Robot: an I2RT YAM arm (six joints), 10 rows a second.
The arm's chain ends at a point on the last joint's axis. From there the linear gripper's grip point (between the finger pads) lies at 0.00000 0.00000 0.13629 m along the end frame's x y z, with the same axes.
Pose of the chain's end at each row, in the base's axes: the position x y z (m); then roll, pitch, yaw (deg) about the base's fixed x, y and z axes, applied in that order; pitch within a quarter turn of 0, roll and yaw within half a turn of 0:
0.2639 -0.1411 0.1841 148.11 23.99 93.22
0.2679 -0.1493 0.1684 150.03 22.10 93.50
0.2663 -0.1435 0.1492 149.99 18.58 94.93
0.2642 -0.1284 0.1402 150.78 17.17 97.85
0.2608 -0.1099 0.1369 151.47 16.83 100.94
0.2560 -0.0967 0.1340 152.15 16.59 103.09
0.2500 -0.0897 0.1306 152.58 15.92 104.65
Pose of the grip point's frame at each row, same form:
0.3384 -0.1840 0.0784 148.11 23.99 93.22
0.3386 -0.1895 0.0590 150.03 22.10 93.50
0.3374 -0.1751 0.0373 149.99 18.58 94.93
0.3349 -0.1541 0.0266 150.78 17.17 97.85
0.3313 -0.1316 0.0223 151.47 16.83 100.94
0.3258 -0.1158 0.0185 152.15 16.59 103.09
0.3191 -0.1059 0.0143 152.58 15.92 104.65

